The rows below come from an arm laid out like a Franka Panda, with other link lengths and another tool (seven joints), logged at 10 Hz.
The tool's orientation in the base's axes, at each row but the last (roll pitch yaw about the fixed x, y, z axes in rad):
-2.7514 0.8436 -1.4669
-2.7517 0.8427 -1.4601
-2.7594 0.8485 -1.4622
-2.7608 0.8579 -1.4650
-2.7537 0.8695 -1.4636
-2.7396 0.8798 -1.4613
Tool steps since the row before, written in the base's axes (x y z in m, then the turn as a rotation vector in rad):
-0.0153 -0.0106 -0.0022 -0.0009 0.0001 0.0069
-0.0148 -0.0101 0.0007 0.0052 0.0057 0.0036
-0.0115 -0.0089 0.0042 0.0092 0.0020 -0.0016
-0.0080 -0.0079 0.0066 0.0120 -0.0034 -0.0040
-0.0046 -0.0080 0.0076 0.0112 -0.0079 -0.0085
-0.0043 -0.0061 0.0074 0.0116 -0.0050 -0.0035
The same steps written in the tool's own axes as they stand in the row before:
0.0076 0.0131 -0.0110 -0.0053 -0.0009 -0.0044
0.0051 0.0121 -0.0122 -0.0061 -0.0048 0.0035
0.0019 0.0083 -0.0125 0.0005 -0.0080 0.0052
-0.0004 0.0046 -0.0122 0.0061 -0.0111 0.0035
-0.0010 0.0010 -0.0119 0.0123 -0.0101 0.0026
-0.0021 0.0010 -0.0102 0.0067 -0.0111 0.0019

